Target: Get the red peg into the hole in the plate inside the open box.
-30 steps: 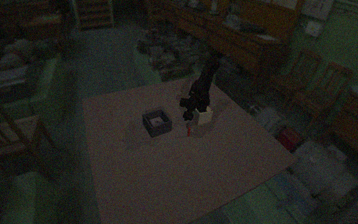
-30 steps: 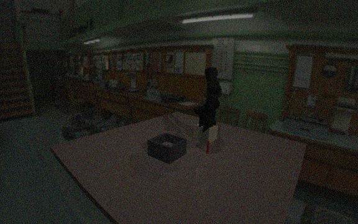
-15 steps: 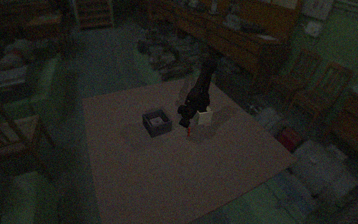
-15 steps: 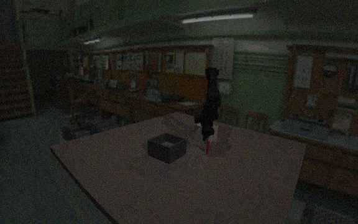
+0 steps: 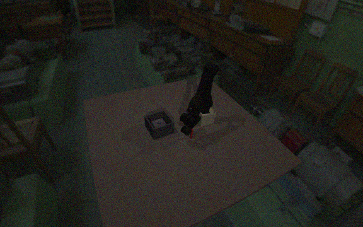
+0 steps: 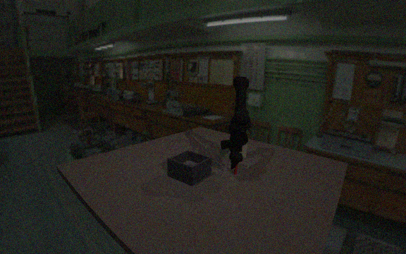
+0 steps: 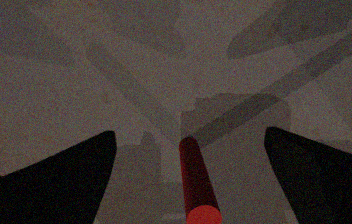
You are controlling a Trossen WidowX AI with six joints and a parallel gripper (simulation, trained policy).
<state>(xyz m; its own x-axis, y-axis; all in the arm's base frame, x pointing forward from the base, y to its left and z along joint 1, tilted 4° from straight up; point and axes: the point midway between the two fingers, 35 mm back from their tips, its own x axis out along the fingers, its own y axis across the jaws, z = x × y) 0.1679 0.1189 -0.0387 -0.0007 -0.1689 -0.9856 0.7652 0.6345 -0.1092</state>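
Now: the red peg 2 cm behind my gripper tip, 2 cm to the left of it and 1 cm below it. Also, from my gripper tip: pale plate: 17 cm ahead, 13 cm to the right; then dark box: 17 cm ahead, 13 cm to the right, 2 cm below.
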